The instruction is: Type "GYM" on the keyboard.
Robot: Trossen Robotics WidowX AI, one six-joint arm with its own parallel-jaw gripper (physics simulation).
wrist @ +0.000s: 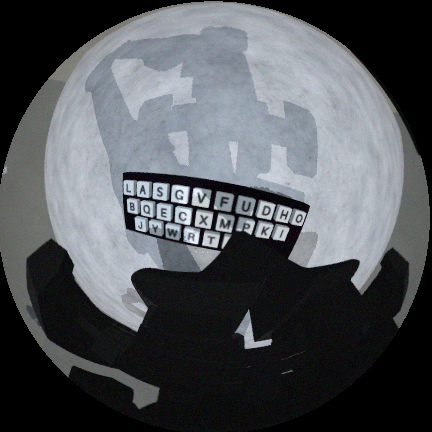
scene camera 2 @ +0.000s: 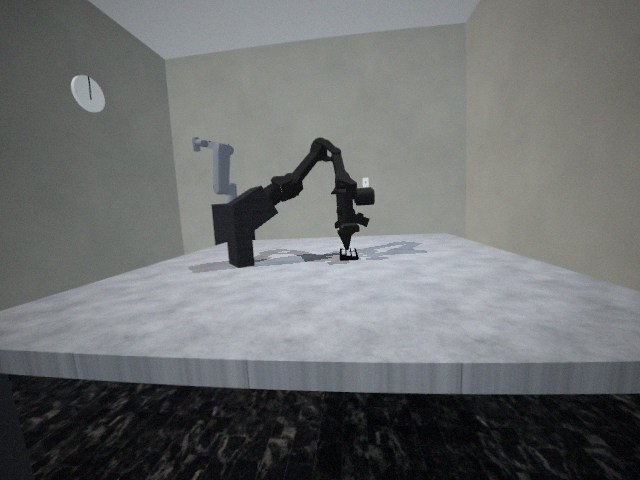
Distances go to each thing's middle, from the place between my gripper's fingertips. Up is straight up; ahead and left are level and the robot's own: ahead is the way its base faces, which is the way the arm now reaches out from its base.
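Labels:
My gripper: 20 mm above the small black keyboard (wrist: 201,212), 20 mm to the right of it.

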